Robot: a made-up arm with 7 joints.
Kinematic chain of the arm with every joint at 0, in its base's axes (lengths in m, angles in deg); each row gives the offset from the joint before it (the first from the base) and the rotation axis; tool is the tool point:
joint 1: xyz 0 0 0.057 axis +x
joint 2: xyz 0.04 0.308 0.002 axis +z
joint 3: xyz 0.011 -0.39 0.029 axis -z
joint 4: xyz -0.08 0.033 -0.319 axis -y
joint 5: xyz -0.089 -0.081 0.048 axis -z
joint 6: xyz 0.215 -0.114 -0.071 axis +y
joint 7: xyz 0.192 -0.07 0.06 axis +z
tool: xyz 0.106 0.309 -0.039
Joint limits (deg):
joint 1: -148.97..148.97
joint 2: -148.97..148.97
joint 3: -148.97..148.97
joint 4: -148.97..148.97
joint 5: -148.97..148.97
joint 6: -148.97..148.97
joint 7: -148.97..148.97
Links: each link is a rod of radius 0.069 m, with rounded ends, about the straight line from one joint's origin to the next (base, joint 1, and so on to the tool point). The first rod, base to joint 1, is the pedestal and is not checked.
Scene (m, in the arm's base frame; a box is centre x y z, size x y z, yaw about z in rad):
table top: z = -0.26
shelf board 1: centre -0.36 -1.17 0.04 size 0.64 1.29 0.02 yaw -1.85
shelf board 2: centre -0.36 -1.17 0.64 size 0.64 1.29 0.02 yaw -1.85
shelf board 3: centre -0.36 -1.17 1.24 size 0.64 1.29 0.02 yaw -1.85
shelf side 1: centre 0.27 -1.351 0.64 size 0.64 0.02 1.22 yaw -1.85
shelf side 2: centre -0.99 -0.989 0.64 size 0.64 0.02 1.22 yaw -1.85
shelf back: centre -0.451 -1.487 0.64 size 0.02 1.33 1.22 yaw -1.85
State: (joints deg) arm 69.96 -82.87 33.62 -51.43 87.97 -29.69 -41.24
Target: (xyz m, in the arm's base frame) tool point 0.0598 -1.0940 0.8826
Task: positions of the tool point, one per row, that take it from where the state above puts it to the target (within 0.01 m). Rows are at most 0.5 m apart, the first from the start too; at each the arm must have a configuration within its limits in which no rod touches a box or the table.
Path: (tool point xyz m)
1: -0.8846 0.1232 0.8243
2: -0.7303 -0.1333 1.0666
3: -0.5087 -0.4748 1.1699
4: -0.2378 -0.8232 1.1037
5: 0.0598 -1.0941 0.8825

